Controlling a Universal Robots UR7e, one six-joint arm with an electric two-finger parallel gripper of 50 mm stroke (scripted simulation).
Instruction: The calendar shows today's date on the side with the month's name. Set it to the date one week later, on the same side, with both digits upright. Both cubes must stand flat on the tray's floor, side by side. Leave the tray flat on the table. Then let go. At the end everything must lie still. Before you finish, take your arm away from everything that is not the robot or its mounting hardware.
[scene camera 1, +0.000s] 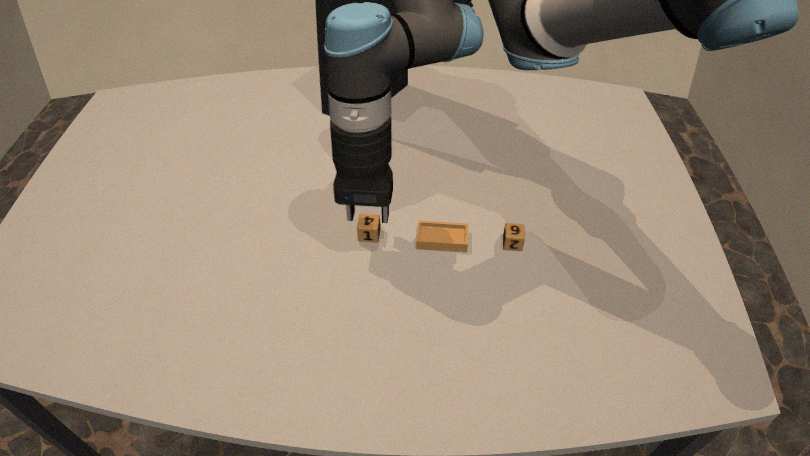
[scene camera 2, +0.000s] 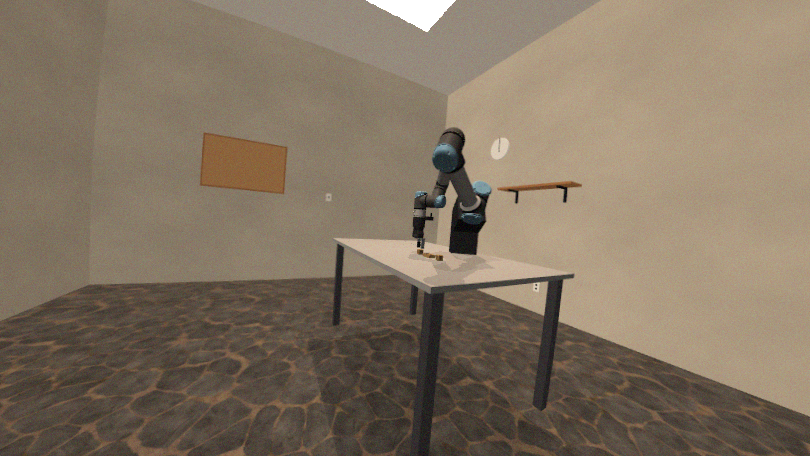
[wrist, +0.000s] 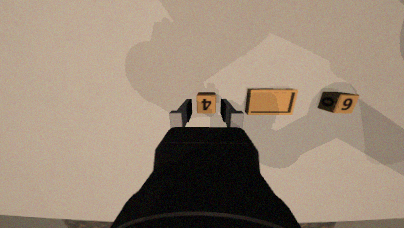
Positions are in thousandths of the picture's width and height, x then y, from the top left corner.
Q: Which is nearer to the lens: the cube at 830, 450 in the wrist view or the wooden tray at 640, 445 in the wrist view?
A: The wooden tray.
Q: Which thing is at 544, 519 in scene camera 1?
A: A wooden tray.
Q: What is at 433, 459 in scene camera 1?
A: My gripper.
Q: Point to my gripper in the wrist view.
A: At 511, 467
